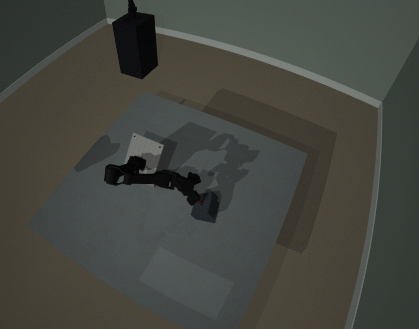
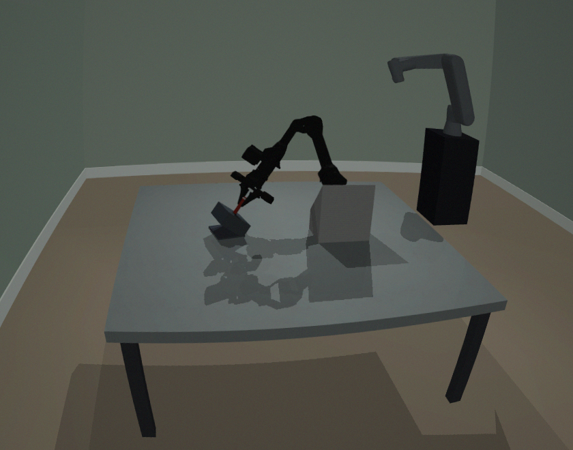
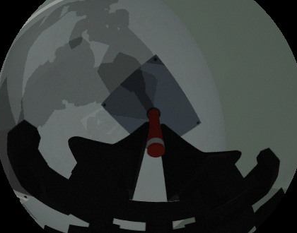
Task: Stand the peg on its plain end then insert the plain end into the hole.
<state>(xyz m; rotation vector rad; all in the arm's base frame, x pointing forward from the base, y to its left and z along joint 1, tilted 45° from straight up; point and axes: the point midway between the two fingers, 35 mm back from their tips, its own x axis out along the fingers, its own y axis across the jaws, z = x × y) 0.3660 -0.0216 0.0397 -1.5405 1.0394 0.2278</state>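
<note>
My gripper tip is 5 cm above the sloped panel, 4 cm short of it and 1 cm to the right of it. Round my gripper tip: red peg 1 cm behind, 1 cm above.
</note>
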